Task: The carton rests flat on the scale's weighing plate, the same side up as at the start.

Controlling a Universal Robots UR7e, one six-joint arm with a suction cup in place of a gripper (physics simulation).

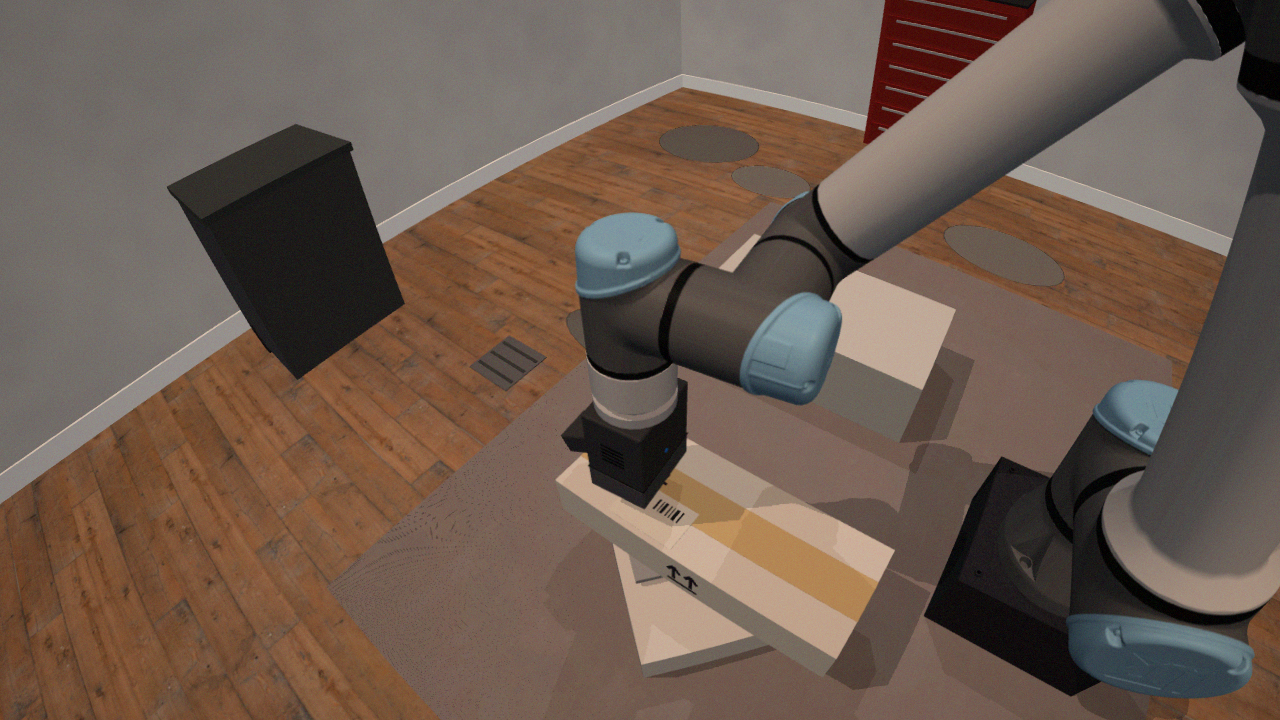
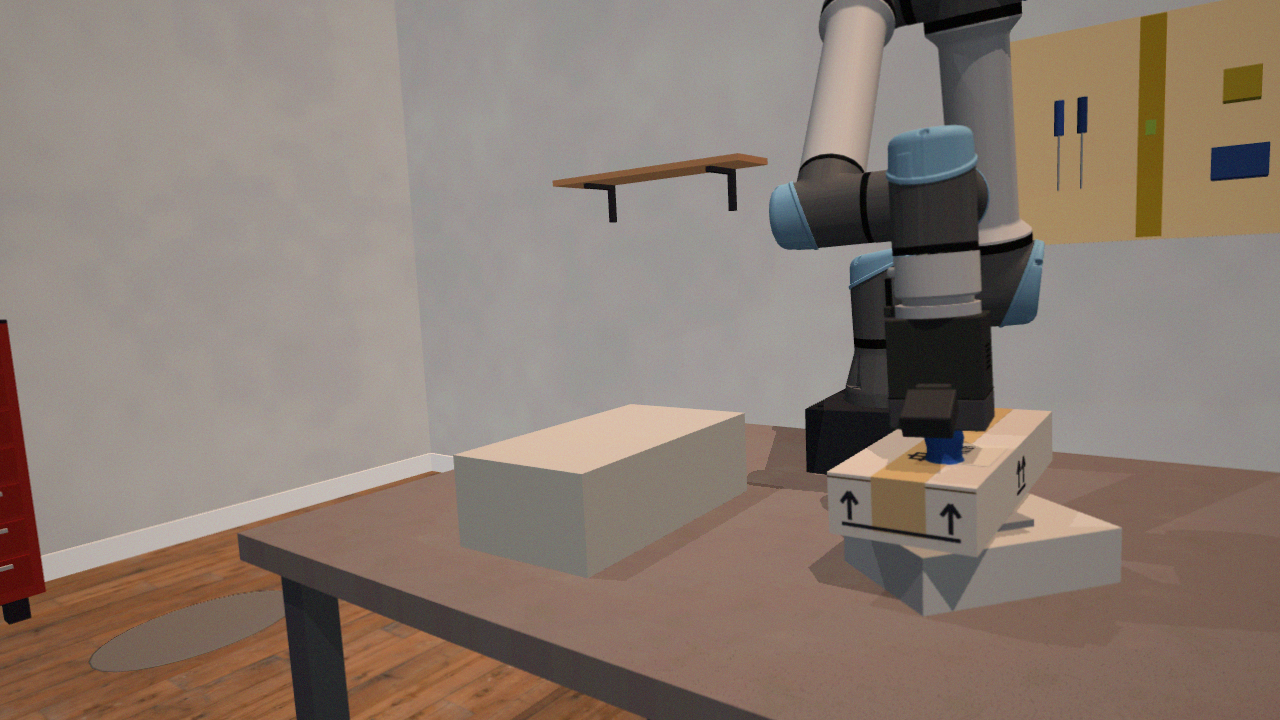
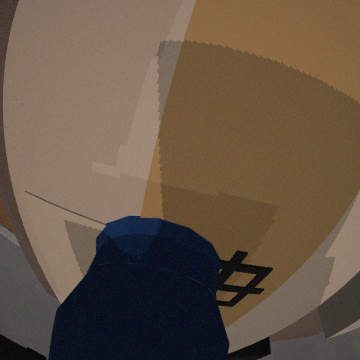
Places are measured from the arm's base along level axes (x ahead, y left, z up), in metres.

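Pixels of known places: hand, tool point: [image 2: 944, 472] [image 3: 162, 235]; arm's base, link origin: [image 1: 1060, 555].
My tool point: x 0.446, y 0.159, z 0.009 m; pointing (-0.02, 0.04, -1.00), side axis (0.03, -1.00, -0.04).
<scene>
Ahead of a thing's pixels: the offset from my tool point to its top centre. Level surfaces: height alone.
The carton {dz +0.017, dx -0.090, dy -0.010 m} [image 1: 792, 562] [image 2: 897, 505] [image 3: 240, 125] is pale with brown tape along its top. It lies level across the scale {dz -0.047, dx -0.062, dy +0.017 m} [image 1: 684, 629] [image 2: 1038, 568], turned relative to it, with both ends overhanging. Its side arrows point up. A thin grey edge of the weighing plate {dz -0.047, dx -0.036, dy -0.008 m} [image 1: 646, 573] [image 2: 1018, 522] shows under the carton; the rest is hidden. Whether a small gap lies between carton and plate cannot be told. My gripper's blue suction cup [image 2: 945, 447] [image 3: 157, 232] is pressed on the carton's top near one end, beside the label, and holds it.
A large pale box {dz -0.004, dx -0.057, dy -0.425 m} [image 1: 886, 335] [image 2: 590, 483] stands on the table {dz -0.117 m} [image 1: 501, 555] [image 2: 716, 608], apart from the scale. The arm's black base [image 1: 993, 573] [image 2: 832, 438] stands at the other side. A black cabinet [image 1: 299, 259] is by the wall.
</scene>
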